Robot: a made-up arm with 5 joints.
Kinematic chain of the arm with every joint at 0, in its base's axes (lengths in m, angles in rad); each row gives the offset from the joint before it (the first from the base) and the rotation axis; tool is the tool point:
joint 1: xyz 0 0 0.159 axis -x
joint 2: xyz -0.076 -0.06 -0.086 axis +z
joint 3: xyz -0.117 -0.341 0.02 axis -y
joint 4: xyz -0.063 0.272 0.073 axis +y
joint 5: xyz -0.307 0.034 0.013 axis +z
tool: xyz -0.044 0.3 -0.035
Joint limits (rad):
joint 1: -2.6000..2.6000
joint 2: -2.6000..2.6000
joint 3: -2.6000..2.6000
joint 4: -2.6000..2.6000
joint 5: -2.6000..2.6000
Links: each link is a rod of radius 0.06 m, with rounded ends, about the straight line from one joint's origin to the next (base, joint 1, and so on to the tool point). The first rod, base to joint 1, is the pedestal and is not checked.
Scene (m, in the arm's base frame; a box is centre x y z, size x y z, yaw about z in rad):
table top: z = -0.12
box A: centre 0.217 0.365 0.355 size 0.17 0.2 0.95 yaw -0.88
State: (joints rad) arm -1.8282 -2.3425 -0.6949 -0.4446 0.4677
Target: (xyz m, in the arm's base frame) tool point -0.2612 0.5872 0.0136
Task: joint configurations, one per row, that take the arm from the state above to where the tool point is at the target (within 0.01 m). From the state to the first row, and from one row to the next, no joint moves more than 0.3 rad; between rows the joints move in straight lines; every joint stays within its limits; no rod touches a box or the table.
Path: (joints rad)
1: -1.6996 -2.0873 -0.6696 -0.5306 0.5241
2: -1.5710 -1.8320 -0.6443 -0.6167 0.5806
3: -1.4423 -1.5768 -0.6190 -0.7027 0.6370
4: -1.3137 -1.3215 -0.5937 -0.7888 0.6934
5: -1.0793 -1.2053 -0.4849 -0.9268 0.7777
6: -0.8449 -1.0890 -0.3760 -1.0648 0.8620
7: -0.6104 -0.9727 -0.2672 -1.2028 0.9463

